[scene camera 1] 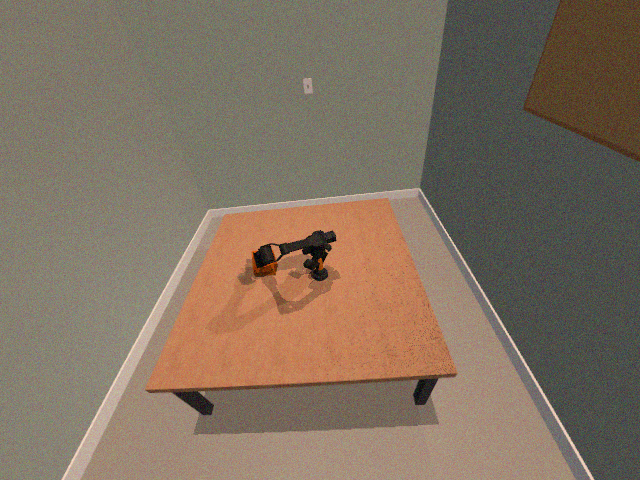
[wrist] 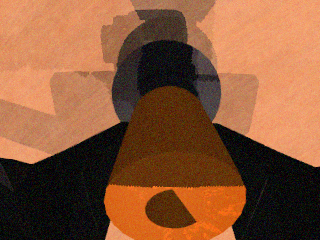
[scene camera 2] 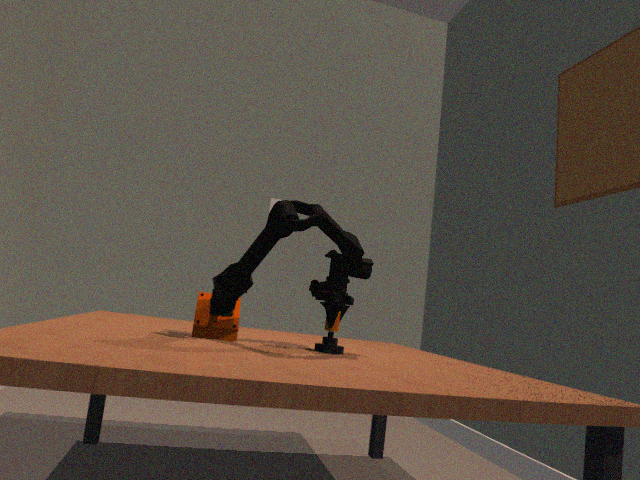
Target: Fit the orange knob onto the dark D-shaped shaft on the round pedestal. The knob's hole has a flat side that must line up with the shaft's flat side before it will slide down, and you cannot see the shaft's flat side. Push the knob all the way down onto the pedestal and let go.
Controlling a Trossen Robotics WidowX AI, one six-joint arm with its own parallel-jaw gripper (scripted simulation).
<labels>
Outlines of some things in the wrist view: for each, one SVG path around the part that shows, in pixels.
The gripper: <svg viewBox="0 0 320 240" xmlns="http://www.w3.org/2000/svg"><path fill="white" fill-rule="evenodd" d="M212 123L247 188L247 203L232 225L236 240L320 240L320 167L293 159L292 156L275 151L268 145L257 143L251 137L239 135L224 125ZM128 121L120 121L91 139L85 139L56 155L36 161L35 164L0 157L0 240L105 240L111 225L111 220L105 213L105 188L119 155Z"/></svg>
An orange knob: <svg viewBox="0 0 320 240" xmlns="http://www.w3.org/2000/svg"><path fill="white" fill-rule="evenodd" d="M164 85L164 87L155 88L145 93L139 100L139 103L136 104L135 109L133 109L127 131L125 131L124 139L121 141L119 155L117 155L115 165L113 165L111 175L109 175L109 183L107 188L105 188L105 213L107 213L112 224L125 233L125 235L131 237L131 239L209 240L212 237L221 235L225 229L235 224L237 217L240 216L245 203L247 203L247 199L245 199L245 189L247 188L245 188L239 169L236 168L231 155L229 155L227 148L224 147L223 140L220 139L219 133L217 133L207 113L205 113L205 108L201 101L185 88L167 87L167 85Z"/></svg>
</labels>
